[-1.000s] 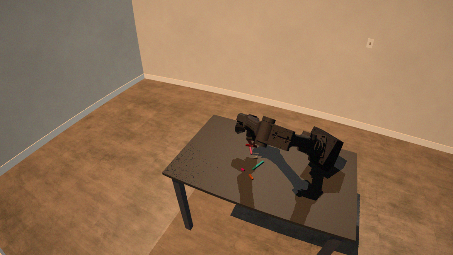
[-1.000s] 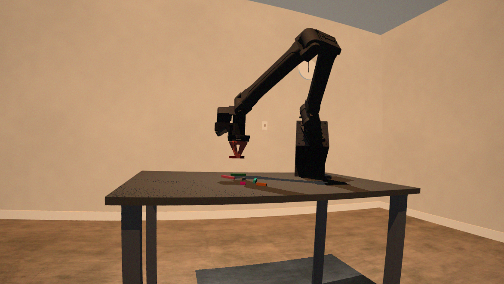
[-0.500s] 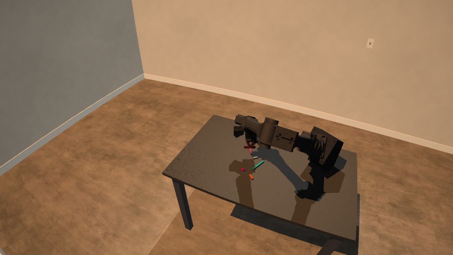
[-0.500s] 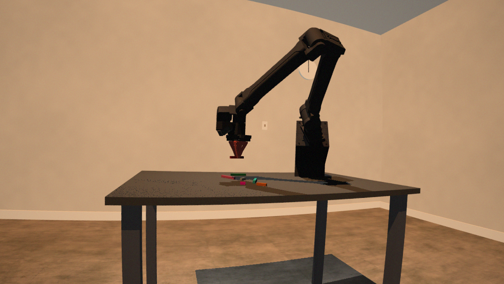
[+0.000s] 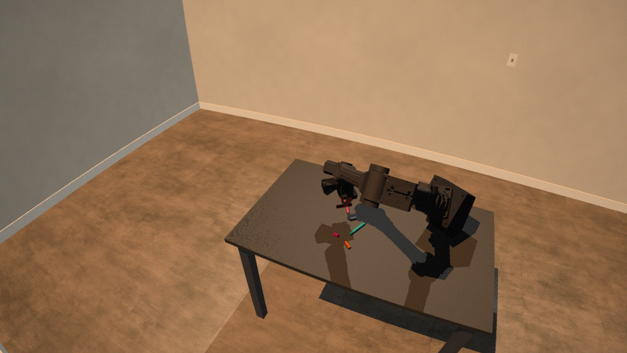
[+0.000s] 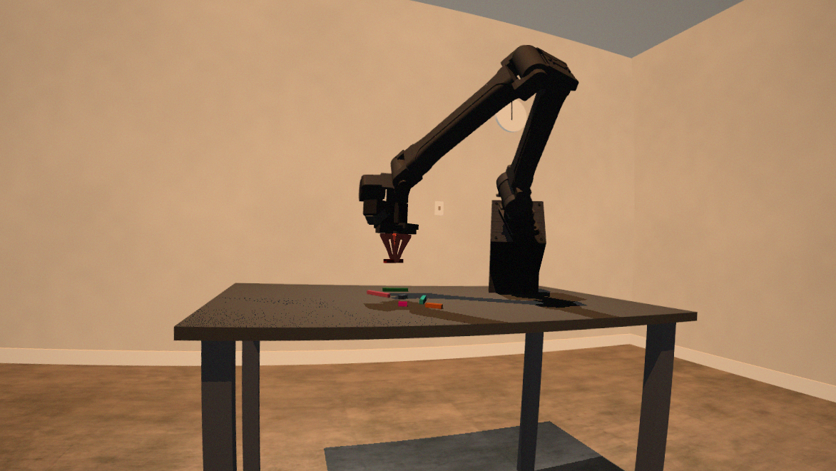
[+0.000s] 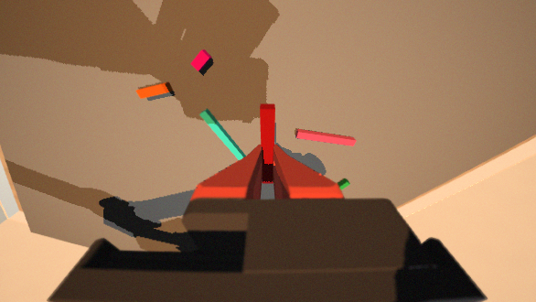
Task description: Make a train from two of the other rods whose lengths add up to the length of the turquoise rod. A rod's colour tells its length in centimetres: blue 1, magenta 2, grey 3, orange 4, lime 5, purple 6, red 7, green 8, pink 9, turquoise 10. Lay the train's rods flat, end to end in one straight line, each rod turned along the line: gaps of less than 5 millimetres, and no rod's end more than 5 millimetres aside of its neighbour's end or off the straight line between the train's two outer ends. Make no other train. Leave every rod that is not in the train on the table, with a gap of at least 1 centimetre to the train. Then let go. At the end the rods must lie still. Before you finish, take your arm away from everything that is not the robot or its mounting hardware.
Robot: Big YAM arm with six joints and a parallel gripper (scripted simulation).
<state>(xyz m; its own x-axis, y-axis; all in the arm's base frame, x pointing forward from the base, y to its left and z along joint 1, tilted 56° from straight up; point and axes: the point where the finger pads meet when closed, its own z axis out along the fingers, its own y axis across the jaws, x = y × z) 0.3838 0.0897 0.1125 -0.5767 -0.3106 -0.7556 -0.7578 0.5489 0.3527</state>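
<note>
Right now my hand is 2 cm past the grey rod, 4 cm to the left of it and 10 cm above it. Also, from my hand: turquoise rod (8 cm behind, 10 cm below); red rod (right at my hand); magenta rod (2 cm behind, 9 cm to the left, 10 cm below).
</note>
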